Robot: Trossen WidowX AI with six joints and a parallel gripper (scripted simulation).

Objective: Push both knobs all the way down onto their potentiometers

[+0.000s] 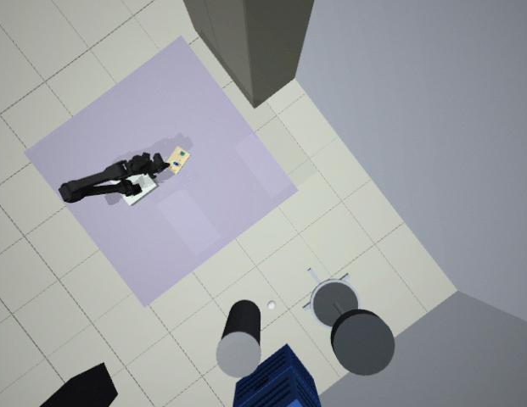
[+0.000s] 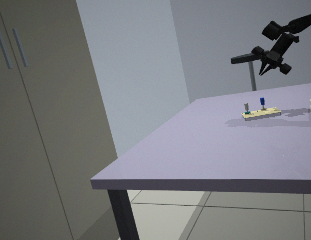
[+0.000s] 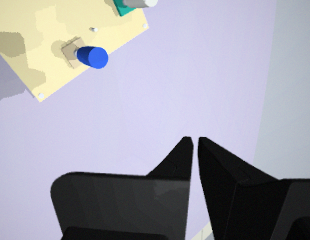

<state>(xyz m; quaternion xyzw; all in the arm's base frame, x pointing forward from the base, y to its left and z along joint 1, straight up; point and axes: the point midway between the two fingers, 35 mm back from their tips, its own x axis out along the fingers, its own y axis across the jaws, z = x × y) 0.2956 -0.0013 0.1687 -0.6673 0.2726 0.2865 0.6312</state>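
The blue knob lies 12 cm below my gripper tip, 4 cm to the left of it and 1 cm behind it. From my gripper tip the other things lie so: grey knob: 12 cm below, 9 cm to the left, 5 cm ahead.
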